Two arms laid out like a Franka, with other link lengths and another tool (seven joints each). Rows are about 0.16 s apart.
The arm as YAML. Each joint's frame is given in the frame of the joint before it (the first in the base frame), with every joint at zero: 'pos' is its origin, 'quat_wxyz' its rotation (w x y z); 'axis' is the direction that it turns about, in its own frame. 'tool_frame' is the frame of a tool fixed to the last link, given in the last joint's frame.
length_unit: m
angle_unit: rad
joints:
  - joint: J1
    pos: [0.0, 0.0, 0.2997]
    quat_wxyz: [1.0, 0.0, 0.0, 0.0]
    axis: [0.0, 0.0, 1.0]
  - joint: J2
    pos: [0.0, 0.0, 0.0]
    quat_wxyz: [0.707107, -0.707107, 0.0, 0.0]
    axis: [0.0, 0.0, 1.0]
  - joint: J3
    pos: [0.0, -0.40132, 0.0]
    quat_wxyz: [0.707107, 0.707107, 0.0, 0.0]
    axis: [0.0, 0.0, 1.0]
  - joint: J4
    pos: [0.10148, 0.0, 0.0]
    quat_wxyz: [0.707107, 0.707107, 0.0, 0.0]
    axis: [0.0, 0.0, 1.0]
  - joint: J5
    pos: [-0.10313, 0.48, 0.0]
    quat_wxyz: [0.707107, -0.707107, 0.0, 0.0]
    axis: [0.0, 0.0, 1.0]
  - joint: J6
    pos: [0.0, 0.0, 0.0]
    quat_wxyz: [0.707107, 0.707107, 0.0, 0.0]
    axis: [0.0, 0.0, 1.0]
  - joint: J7
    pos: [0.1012, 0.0, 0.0]
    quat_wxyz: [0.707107, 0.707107, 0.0, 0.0]
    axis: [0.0, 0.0, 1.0]
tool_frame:
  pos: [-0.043, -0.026, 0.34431]
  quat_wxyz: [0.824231, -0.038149, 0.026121, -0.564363]
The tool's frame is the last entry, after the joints.
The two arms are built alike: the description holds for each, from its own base.
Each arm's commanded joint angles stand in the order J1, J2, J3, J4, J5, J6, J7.
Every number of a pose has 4 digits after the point. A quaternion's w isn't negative.
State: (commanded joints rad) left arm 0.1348 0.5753 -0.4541 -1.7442 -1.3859 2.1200 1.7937; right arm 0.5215 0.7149 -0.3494 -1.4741 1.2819 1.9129 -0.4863
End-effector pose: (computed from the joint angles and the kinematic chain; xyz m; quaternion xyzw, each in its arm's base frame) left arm 0.8081 -0.4681 0.1713 0.7579 0.0445 0.0030 0.6509; right arm 0.7835 0.4779 0.1412 -0.7264 -0.5334 -0.2643 0.3436
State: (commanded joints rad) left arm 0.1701 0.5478 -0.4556 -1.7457 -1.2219 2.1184 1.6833; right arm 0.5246 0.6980 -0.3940 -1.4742 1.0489 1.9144 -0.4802
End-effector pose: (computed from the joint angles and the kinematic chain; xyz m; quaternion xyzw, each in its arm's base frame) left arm 0.8016 -0.4266 0.1615 0.7950 0.0392 -0.0160 0.6051; right arm 0.7771 0.4040 0.1094 -0.7294 -0.5968 -0.2055 0.2637
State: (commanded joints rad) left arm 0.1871 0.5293 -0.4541 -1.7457 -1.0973 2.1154 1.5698; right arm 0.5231 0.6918 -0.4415 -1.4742 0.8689 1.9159 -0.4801
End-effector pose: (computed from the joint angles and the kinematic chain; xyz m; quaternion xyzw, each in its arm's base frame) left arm 0.7932 -0.3975 0.1524 0.8224 0.0491 -0.0378 0.5656; right arm 0.7799 0.3255 0.0877 -0.7312 -0.6353 -0.1544 0.1948
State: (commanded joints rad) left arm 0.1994 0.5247 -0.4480 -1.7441 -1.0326 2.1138 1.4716; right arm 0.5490 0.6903 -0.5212 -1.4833 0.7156 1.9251 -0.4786
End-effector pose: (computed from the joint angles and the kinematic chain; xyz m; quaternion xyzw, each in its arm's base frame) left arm 0.7905 -0.3744 0.1439 0.8349 0.0777 -0.0558 0.5420; right arm 0.7844 0.2439 0.0742 -0.7335 -0.6606 -0.1020 0.1234
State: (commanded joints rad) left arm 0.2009 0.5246 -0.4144 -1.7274 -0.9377 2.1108 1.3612; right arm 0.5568 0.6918 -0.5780 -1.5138 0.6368 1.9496 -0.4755
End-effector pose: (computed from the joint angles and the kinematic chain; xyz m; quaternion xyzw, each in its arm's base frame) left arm 0.7959 -0.3331 0.1294 0.8545 0.1096 -0.0671 0.5033; right arm 0.7861 0.1776 0.0613 -0.7444 -0.6593 -0.0689 0.0805
